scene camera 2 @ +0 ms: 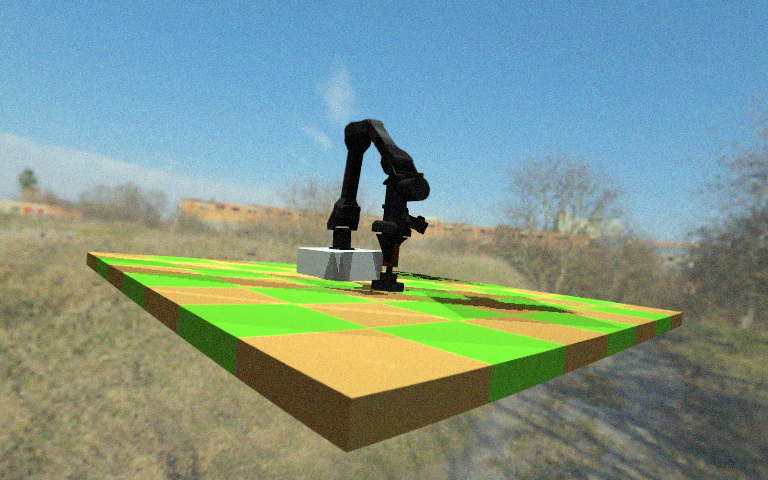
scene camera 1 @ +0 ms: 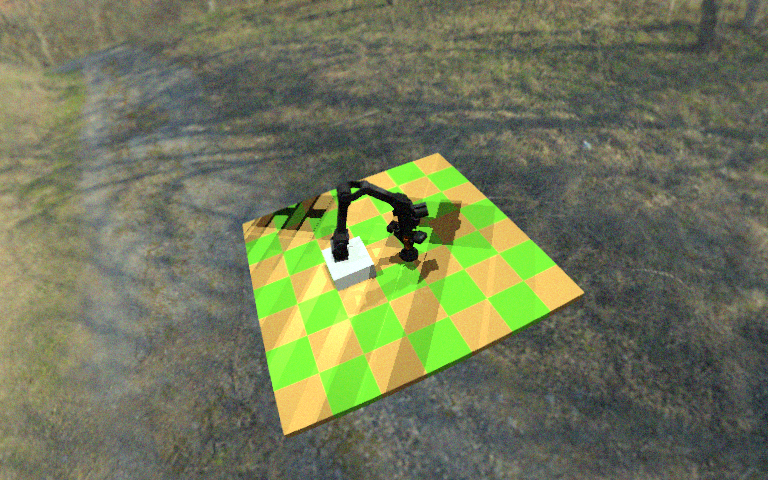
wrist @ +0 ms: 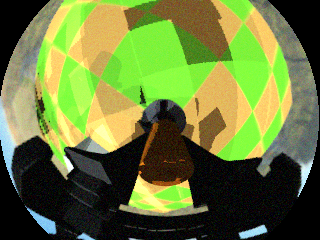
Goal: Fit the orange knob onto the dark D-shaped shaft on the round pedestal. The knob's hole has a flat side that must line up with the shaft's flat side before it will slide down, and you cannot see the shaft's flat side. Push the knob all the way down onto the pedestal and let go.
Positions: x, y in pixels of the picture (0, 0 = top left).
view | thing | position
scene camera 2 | my gripper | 389, 262
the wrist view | my gripper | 164, 137
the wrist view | round dark pedestal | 163, 109
